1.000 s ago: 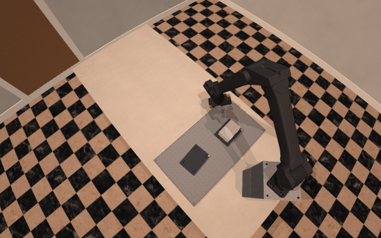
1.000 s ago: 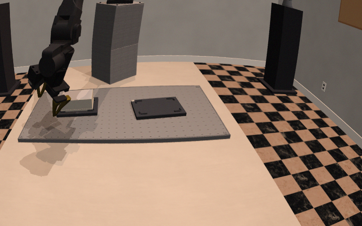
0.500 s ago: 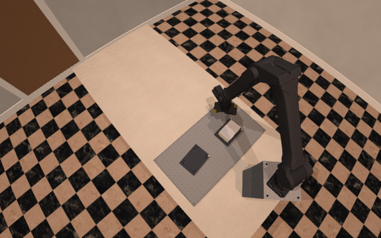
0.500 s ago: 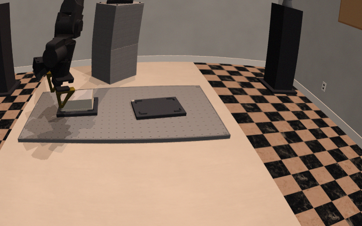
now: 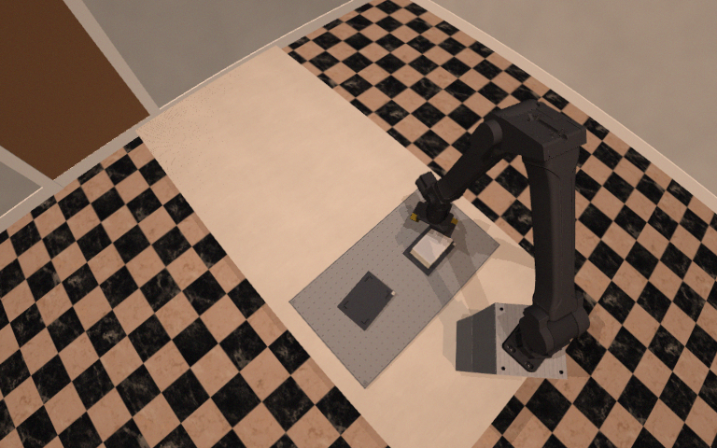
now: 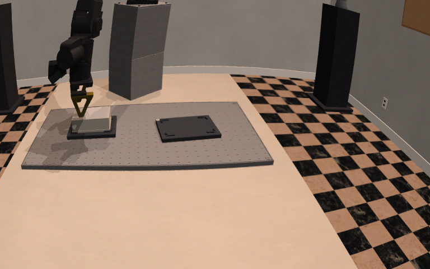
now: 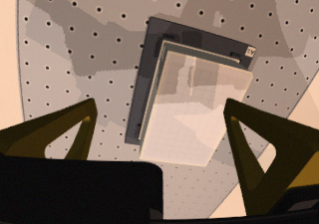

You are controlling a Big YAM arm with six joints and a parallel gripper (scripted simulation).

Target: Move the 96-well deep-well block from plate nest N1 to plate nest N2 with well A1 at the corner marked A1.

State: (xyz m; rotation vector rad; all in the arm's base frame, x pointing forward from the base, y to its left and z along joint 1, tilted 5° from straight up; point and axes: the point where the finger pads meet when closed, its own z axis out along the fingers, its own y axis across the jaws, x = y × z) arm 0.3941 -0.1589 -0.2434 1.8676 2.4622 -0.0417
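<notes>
The white 96-well deep-well block lies 4 cm behind my hand, 3 cm to the left of it and 6 cm below it. Round my hand: dark plate nest N2: 2 cm behind, 32 cm to the left, 9 cm below; dark plate nest N1: 4 cm behind, 3 cm to the left, 9 cm below.
</notes>
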